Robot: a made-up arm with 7 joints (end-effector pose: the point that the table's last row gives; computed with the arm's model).
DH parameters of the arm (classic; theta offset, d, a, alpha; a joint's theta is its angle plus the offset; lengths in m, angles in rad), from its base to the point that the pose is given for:
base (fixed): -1.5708 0 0.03 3.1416
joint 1: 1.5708 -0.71 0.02 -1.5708
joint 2: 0 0.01 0.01 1.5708
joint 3: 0 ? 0.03 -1.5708
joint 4: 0 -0.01 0 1.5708
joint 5: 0 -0.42 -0.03 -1.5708
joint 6: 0 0.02 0.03 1.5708
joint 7: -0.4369 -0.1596 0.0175 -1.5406
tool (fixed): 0.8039 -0.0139 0 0
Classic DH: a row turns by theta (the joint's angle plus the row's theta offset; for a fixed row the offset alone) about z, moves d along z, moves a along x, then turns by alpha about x.
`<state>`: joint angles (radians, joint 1 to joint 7).
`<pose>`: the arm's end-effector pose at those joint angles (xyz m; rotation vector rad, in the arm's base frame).
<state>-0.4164 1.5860 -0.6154 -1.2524 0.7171 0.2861 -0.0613</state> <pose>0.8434 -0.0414 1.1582 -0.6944 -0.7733 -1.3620</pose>
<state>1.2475 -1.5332 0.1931 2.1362 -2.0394 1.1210 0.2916</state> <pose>-0.0675 0.3164 1.1854 -0.1503 -1.0983 -0.5971</pose>
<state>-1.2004 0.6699 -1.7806 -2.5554 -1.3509 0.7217 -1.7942</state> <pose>0.3317 -0.1448 0.8410 -2.3713 0.5872 -0.8341</pose>
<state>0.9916 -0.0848 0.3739 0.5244 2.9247 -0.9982 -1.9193</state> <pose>0.0082 -0.2411 1.6784 -2.4691 0.4165 -1.0893</pose>
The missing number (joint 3, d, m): -0.57
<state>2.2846 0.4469 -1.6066 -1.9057 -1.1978 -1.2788 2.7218</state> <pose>-0.4590 0.0522 0.9670 -1.5102 0.2460 2.1372</pose>
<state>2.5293 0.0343 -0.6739 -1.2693 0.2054 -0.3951 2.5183</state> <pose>0.2146 0.5053 1.4107 -0.4260 -0.5964 0.4512</pose>
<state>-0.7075 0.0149 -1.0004 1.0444 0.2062 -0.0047 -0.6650</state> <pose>-0.0718 0.4367 1.5646 0.2948 -0.8061 0.7153</pose>
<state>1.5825 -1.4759 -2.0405 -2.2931 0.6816 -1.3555 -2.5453</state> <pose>-0.3067 0.2046 0.7758 -0.5723 1.1852 -1.6006</pose>
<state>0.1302 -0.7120 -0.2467 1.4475 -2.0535 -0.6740 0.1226</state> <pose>-0.0283 0.0050 1.4752 1.1059 -0.3434 -0.9183</pose>
